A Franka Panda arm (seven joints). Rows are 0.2 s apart.
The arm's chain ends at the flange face. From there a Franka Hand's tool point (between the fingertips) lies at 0.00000 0.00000 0.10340 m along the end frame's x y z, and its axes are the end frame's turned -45 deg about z.
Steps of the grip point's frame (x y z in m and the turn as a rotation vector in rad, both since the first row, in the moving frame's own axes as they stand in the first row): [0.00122 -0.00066 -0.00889 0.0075 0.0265 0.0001]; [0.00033 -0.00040 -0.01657 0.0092 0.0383 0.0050]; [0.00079 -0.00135 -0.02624 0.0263 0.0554 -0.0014]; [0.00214 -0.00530 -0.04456 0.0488 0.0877 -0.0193]
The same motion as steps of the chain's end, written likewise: [-0.00099 0.00116 -0.00885 0.0240 0.0134 0.0001]; [-0.00219 0.00295 -0.01649 0.0336 0.0206 0.0050]; [-0.00252 0.00446 -0.02605 0.0578 0.0206 -0.0014]; [-0.00498 0.00473 -0.04404 0.0965 0.0275 -0.0193]
